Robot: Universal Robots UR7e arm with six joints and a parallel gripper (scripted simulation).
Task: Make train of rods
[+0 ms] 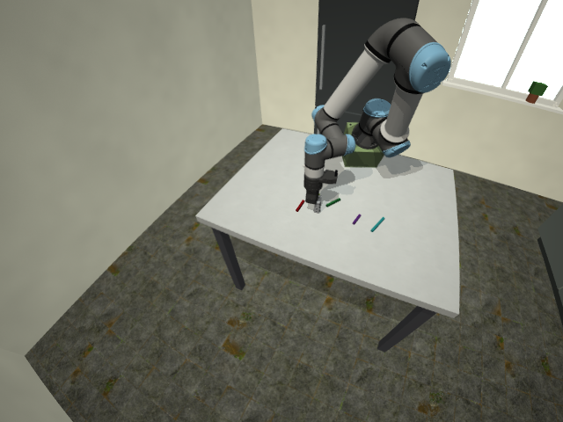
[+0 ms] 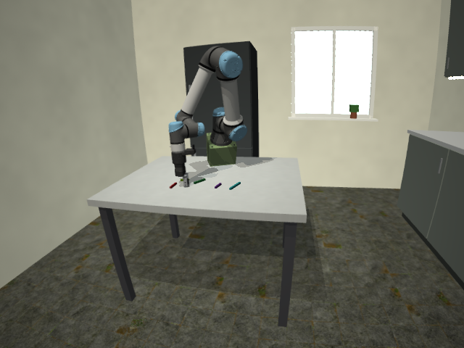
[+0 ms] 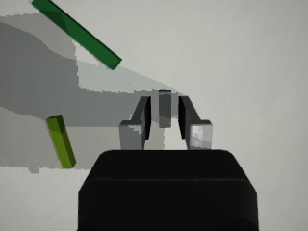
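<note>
Now: hand 2 cm above the grey rod. Round my hand: lime rod (8 cm behind, 5 cm to the right, 2 cm below); green rod (8 cm behind, 5 cm to the left, 2 cm below); red rod (8 cm to the right, 2 cm below, 1 cm ahead).
</note>
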